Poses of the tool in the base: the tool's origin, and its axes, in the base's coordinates. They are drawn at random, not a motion.
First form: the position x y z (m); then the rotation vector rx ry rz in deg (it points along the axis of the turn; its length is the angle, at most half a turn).
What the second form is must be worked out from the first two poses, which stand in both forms.
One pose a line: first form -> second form
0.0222 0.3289 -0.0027 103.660 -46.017 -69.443 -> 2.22 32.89 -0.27 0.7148 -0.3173 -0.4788 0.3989
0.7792 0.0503 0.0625 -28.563 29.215 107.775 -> 77.92 5.03 6.25 -0.2093 0.2141 0.7898 0.5354
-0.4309 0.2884 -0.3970 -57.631 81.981 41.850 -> -43.09 28.84 -39.70 -0.4310 0.6130 0.3129 0.5836
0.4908 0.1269 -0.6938 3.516 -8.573 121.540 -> 49.08 12.69 -69.38 0.0252 -0.0615 0.8716 0.4856
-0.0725 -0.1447 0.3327 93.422 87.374 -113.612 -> -7.25 -14.47 33.27 0.5444 0.5092 -0.6621 0.0777
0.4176 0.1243 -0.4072 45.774 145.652 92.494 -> 41.76 12.43 -40.72 0.2564 0.8159 0.5181 0.0130
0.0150 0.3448 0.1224 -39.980 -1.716 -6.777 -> 1.50 34.48 12.24 -0.3416 -0.0147 -0.0579 0.9379
